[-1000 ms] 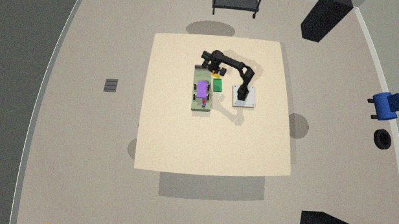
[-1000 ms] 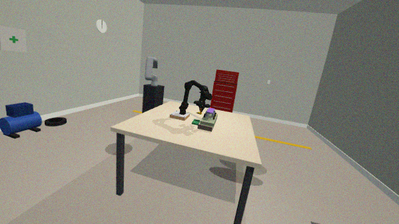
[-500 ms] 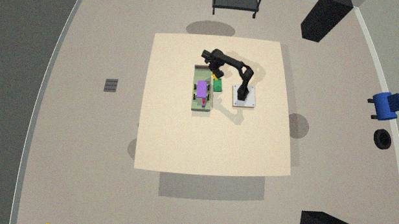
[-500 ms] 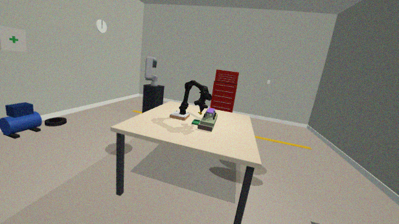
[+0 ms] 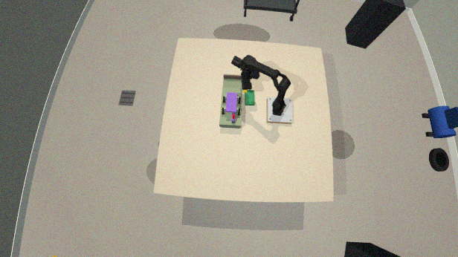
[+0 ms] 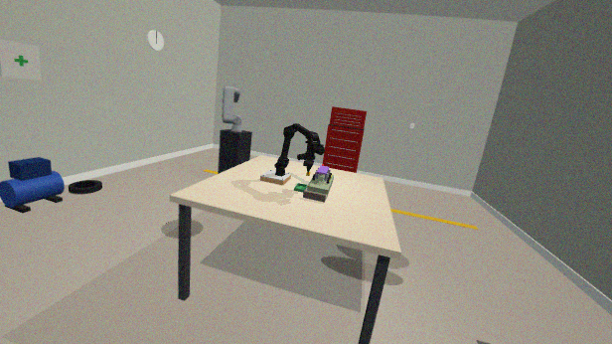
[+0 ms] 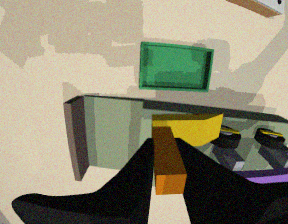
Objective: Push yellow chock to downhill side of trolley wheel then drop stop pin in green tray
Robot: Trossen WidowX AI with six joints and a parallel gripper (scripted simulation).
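My gripper tip is 26 cm to the right of the red-headed stop pin, 3 cm short of it and 3 cm above it. The rest, counted from my gripper tip: yellow chock (2 cm to the left, 1 cm below); then purple trolley (16 cm to the left, 7 cm ahead, 5 cm below); then green tray (16 cm below, 5 cm behind, 4 cm to the left).
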